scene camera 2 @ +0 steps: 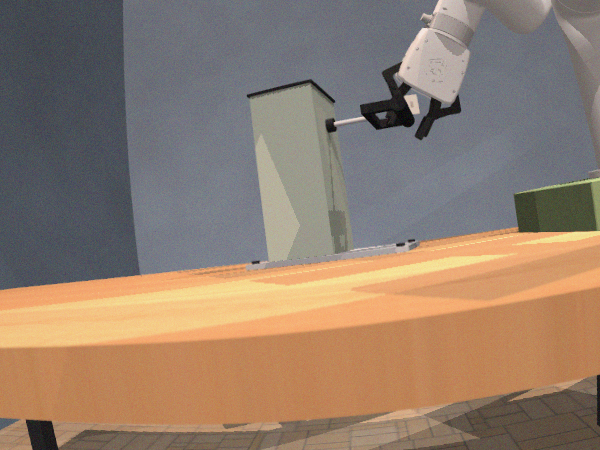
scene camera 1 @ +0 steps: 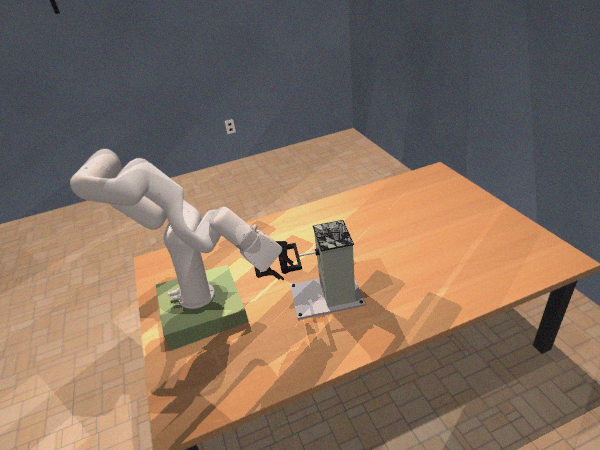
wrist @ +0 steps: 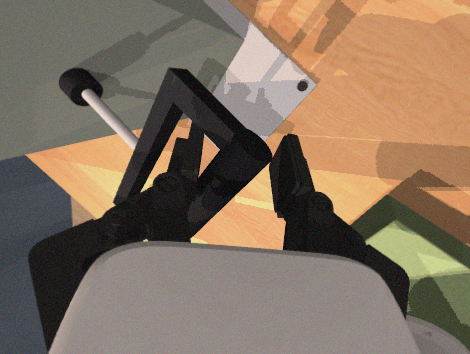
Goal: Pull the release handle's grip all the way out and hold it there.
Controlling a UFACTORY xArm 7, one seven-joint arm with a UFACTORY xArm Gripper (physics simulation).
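The release handle's black grip (scene camera 1: pixel 299 257) (scene camera 2: pixel 376 107) (wrist: pixel 250 150) is a rectangular loop with a thick round bar. A thin pale rod (scene camera 1: pixel 308 254) (scene camera 2: pixel 350 121) (wrist: pixel 107 116) joins it to a black collar (scene camera 2: pixel 330 125) (wrist: pixel 80 86) high on the side of a grey-green housing (scene camera 1: pixel 337 280) (scene camera 2: pixel 290 200). A length of rod shows between collar and loop. My gripper (scene camera 1: pixel 288 271) (scene camera 2: pixel 406 127) (wrist: pixel 240 144) is partly open around the bar. One finger reaches into the loop; the other stands outside, with a narrow gap to the bar in the second scene view. Contact at the inner finger is hidden.
The housing stands on a light grey base plate (scene camera 1: pixel 310 300) (wrist: pixel 287 102) with dark bolts, on the wooden table (scene camera 1: pixel 450 210) (scene camera 2: pixel 300 380). The arm's green base block (scene camera 1: pixel 205 325) (scene camera 2: pixel 560 207) (wrist: pixel 400 245) is at the near end of the table, beside the housing.
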